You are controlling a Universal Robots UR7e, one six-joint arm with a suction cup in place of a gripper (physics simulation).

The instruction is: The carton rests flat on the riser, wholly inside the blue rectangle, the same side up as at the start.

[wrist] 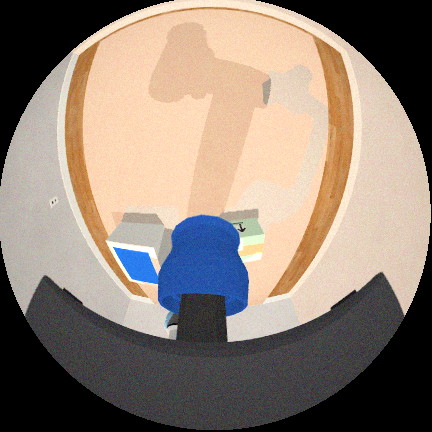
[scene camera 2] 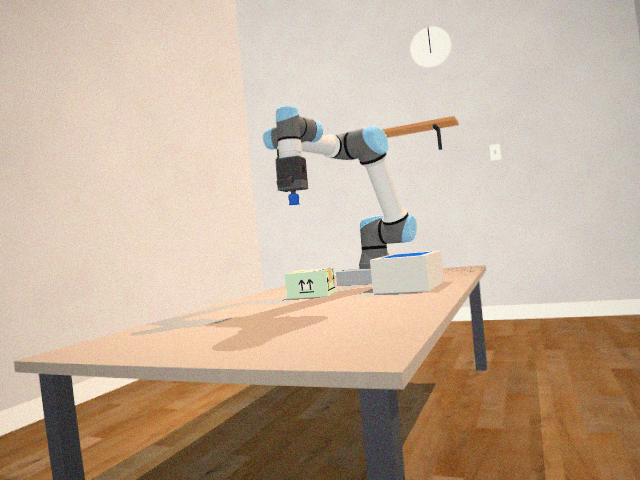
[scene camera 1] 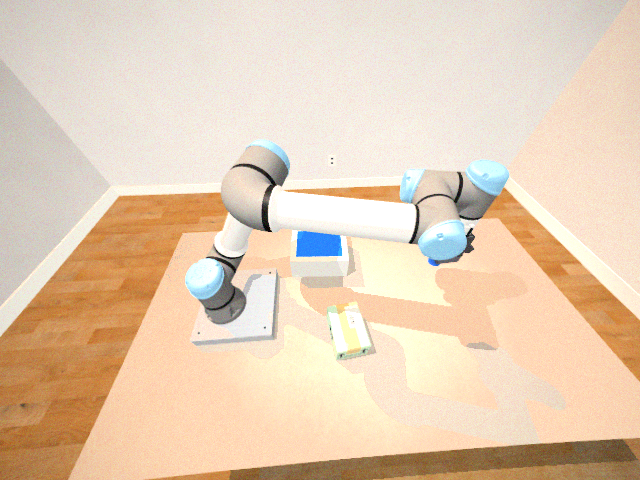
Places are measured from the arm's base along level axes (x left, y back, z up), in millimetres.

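Pixels of known places: hand, tool point: (wrist: 204,244) (scene camera 2: 294,204) (scene camera 1: 434,261); arm's base, link origin: (scene camera 1: 226,305).
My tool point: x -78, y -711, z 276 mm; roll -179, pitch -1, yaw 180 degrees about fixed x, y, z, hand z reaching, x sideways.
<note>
For each thing: its middle in the pictures, then the offset to it from my tool point. Level surfaces: height alone.
- pale green carton, body centre: (wrist: 236,241) (scene camera 2: 310,283) (scene camera 1: 346,329) dz -284, dx -74, dy +262 mm
- white riser, body centre: (scene camera 2: 408,271) (wrist: 142,256) (scene camera 1: 319,251) dz -271, dx +294, dy +316 mm
- blue rectangle, body centre: (scene camera 2: 406,254) (wrist: 137,267) (scene camera 1: 319,243) dz -211, dx +294, dy +316 mm
- table, surface height: dz -331 mm
The pale green carton (scene camera 1: 349,331) (scene camera 2: 305,284) (wrist: 252,245) with a yellow-orange band and white strips lies on the table, apart from the riser. In the scene camera 2 view two arrows on its side point up. The white riser (scene camera 1: 319,266) (scene camera 2: 398,276) (wrist: 137,232) stands behind it, with the blue rectangle (scene camera 1: 318,244) (scene camera 2: 408,255) (wrist: 135,265) bare on its top. My gripper, a blue suction cup (scene camera 1: 433,262) (scene camera 2: 293,199) (wrist: 205,235), hangs high above the table, to the right of the riser and carton in the scene camera 1 view. It is open and holds nothing. The cup hides part of the carton in the wrist view.
The arm's grey base plate (scene camera 1: 263,304) (scene camera 2: 354,276) is on the table (scene camera 1: 206,413) (scene camera 2: 206,356), left of the carton in the scene camera 1 view. The arm's long link passes above the table near the riser. A wooden shelf (scene camera 2: 421,126) and a clock (scene camera 2: 430,46) are on the wall.
</note>
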